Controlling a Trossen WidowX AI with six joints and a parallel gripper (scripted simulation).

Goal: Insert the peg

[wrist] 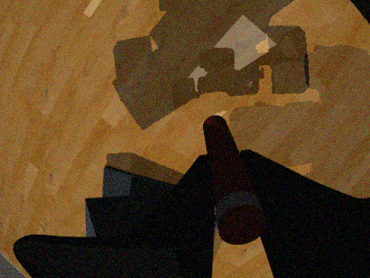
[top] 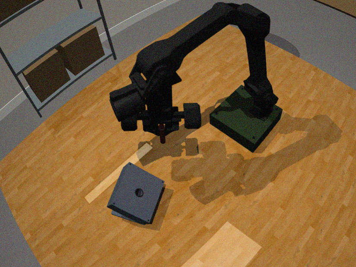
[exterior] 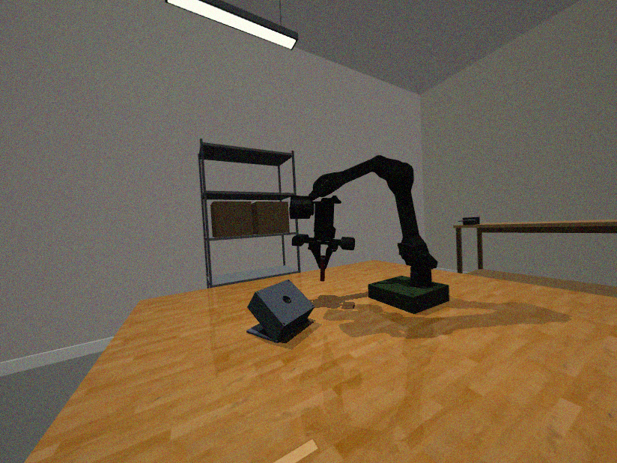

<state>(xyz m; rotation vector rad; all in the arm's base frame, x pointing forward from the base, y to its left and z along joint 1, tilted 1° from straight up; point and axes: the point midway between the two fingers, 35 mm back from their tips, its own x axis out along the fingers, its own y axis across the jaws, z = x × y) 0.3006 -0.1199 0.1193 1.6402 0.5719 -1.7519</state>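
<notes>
The sloped panel lies 16 cm ahead of my gripper tip, 4 cm to the left of it and 7 cm below it. From my gripper tip the other things lie so: round peg: 2 cm above.
</notes>
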